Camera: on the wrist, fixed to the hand. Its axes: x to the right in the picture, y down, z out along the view.
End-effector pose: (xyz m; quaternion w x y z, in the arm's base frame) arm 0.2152 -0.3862 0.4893 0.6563 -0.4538 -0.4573 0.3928
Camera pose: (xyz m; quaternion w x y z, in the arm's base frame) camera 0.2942 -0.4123 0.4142 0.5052 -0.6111 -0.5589 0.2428
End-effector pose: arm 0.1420 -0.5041 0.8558 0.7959 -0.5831 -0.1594 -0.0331
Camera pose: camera 0.1559 -0.5777 0.7724 0.5991 -0.7809 -0.1561 -0.0835
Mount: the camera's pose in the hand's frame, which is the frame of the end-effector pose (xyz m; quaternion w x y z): -0.0210 0.0565 -0.0945 0.9598 -0.2803 -0.0059 -0.0132
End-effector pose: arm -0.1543 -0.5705 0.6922 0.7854 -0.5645 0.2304 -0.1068
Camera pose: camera -0.2234 -0.6215 0.6201 0.5955 -0.7656 0.2390 -0.0450
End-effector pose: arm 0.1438 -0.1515 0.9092 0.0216 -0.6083 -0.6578 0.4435
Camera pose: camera 0.2471 -0.1236 0.9427 0.1478 0.5786 0.7639 -0.2446
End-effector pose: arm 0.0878 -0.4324 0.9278 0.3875 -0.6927 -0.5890 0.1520
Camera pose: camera 0.1848 -0.4862 0.9439 0.1763 -0.7648 -0.6194 -0.0202
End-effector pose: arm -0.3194 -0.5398 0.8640 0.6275 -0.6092 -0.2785 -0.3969
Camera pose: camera -0.2959 -0.6328 0.8061 0.4246 -0.7593 -0.1678 -0.4637
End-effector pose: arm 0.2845 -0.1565 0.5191 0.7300 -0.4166 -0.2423 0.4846
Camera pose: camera 0.3188 -0.2005 0.4219 0.5888 -0.5984 -0.3782 0.3900
